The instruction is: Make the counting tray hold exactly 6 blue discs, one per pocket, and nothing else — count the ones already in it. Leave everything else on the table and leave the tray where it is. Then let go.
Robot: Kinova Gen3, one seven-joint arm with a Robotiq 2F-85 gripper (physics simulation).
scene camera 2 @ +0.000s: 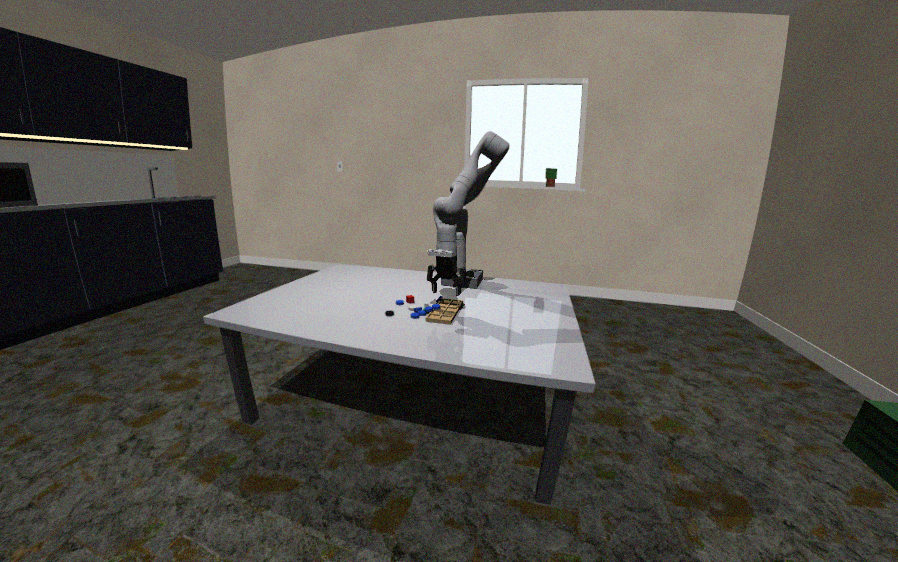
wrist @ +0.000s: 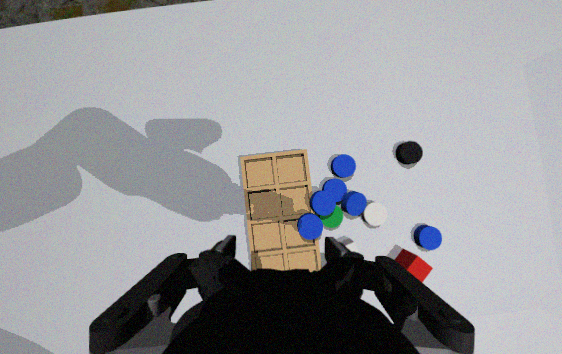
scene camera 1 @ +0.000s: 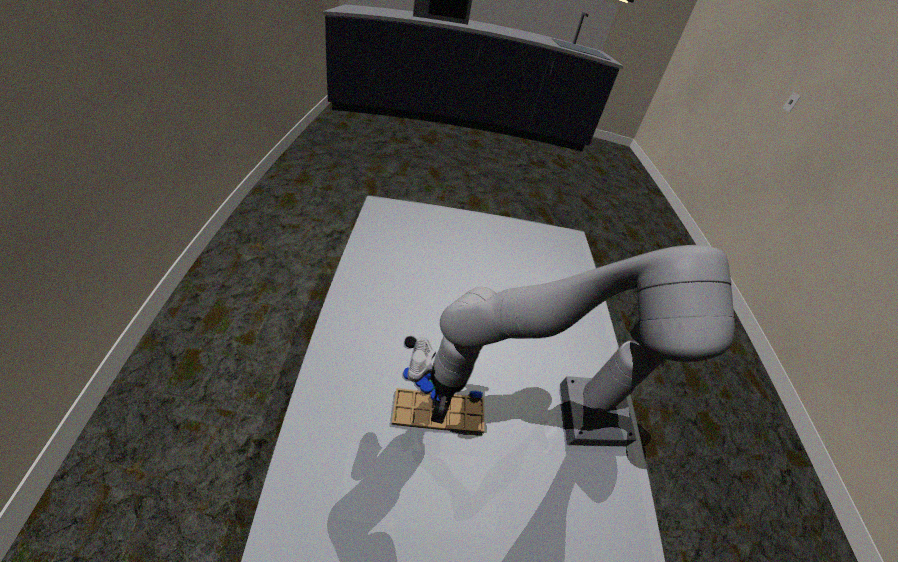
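The wooden counting tray (scene camera 1: 403,416) (scene camera 2: 439,320) (wrist: 259,172) has two rows of pockets. In the wrist view, the pockets in its far part hold no disc. One blue disc (wrist: 310,226) lies across its right rim. Another blue disc (scene camera 1: 475,394) is at its rear right corner in scene camera 1. Beside the tray are blue discs (wrist: 343,166) (wrist: 334,190) (wrist: 323,202) (wrist: 354,203), bunched together; one partly covers a green disc (wrist: 331,217). A farther blue disc (wrist: 428,237) (scene camera 2: 399,302) lies apart. My gripper (scene camera 1: 439,412) (scene camera 2: 446,291) (wrist: 280,245) is open and empty above the tray, hiding its near part.
A white disc (wrist: 375,214) touches or nearly touches the bunch. A black disc (wrist: 409,152) (scene camera 1: 410,341) (scene camera 2: 389,313) and a red block (wrist: 414,265) (scene camera 2: 409,298) lie farther out. A pale object (wrist: 350,246) is partly hidden by the right finger.
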